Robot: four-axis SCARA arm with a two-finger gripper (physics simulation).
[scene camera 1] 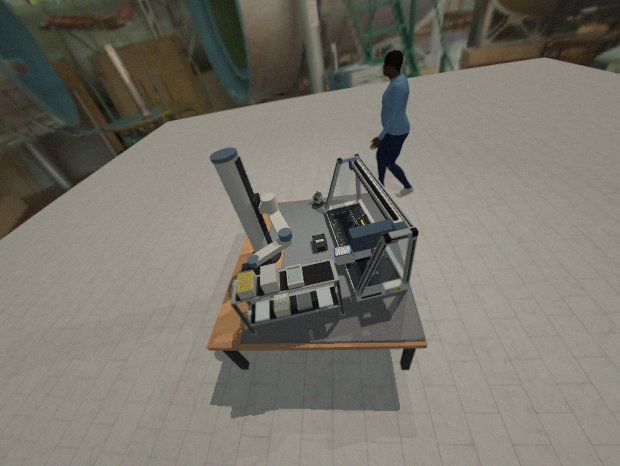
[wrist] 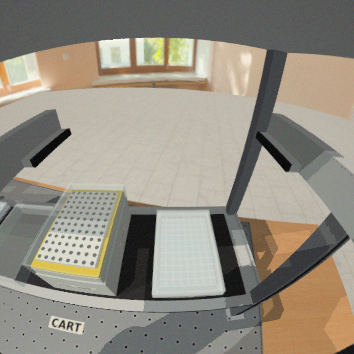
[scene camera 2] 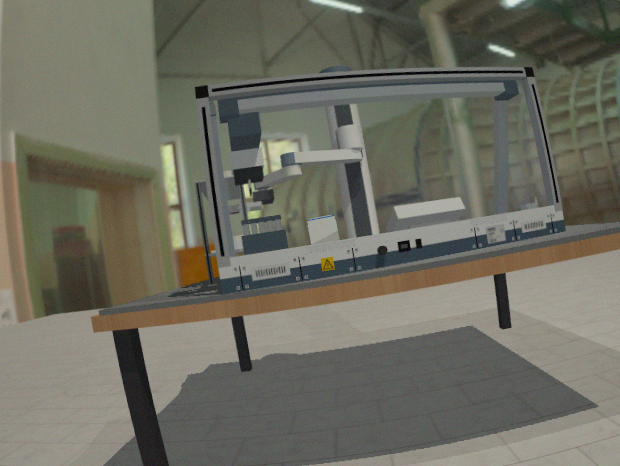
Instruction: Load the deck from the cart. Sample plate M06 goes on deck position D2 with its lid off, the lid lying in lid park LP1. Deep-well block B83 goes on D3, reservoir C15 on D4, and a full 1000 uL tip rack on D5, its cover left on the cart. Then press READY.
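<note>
My gripper (wrist: pixel 162 118) is open and empty, with its fingers spread wide above the lower shelf of the cart (wrist: pixel 110 301) (scene camera 1: pixel 295 289). In the wrist view, a pale lidded plate (wrist: pixel 187 252) (scene camera 1: pixel 261 310) lies on the shelf at right. A tip rack (wrist: pixel 82 230) (scene camera 1: pixel 281 304) with a yellow rim and clear cover stands left of it. A clear grey container (wrist: pixel 25 240) (scene camera 1: pixel 304 301) and another pale plate (scene camera 1: pixel 324 297) are farther along. The cart's upper shelf carries a yellow tip rack (scene camera 1: pixel 245 282), a white block (scene camera 1: pixel 269 277) and a shallow pale tray (scene camera 1: pixel 294 275). Labels are unreadable.
Cart posts (wrist: pixel 260 130) rise beside the right finger. The framed deck machine (scene camera 1: pixel 385 192) (scene camera 2: pixel 370 82) stands beside the cart, with a blue-edged white item (scene camera 1: pixel 342 251) (scene camera 2: pixel 321 229) at its near side. A small dark device (scene camera 1: pixel 319 242) lies on the table. A person (scene camera 1: pixel 395 107) stands behind.
</note>
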